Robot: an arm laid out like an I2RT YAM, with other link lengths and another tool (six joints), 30 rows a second.
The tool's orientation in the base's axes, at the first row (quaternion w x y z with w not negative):
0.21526, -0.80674, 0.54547, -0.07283
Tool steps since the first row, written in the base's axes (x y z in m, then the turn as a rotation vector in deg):
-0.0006, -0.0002, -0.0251, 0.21, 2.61, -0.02
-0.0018, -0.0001, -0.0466, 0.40, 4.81, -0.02
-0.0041, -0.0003, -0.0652, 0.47, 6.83, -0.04
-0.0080, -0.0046, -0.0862, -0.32, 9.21, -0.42
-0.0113, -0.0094, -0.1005, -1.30, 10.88, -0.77
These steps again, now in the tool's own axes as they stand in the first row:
0.0029, 0.0113, 0.0222, -2.29, -0.98, 0.79
0.0048, 0.0214, 0.0411, -4.22, -1.83, 1.45
0.0063, 0.0314, 0.0569, -6.04, -2.51, 2.03
0.0112, 0.0450, 0.0732, -8.47, -2.43, 2.73
0.0159, 0.0554, 0.0836, -10.34, -1.97, 3.15

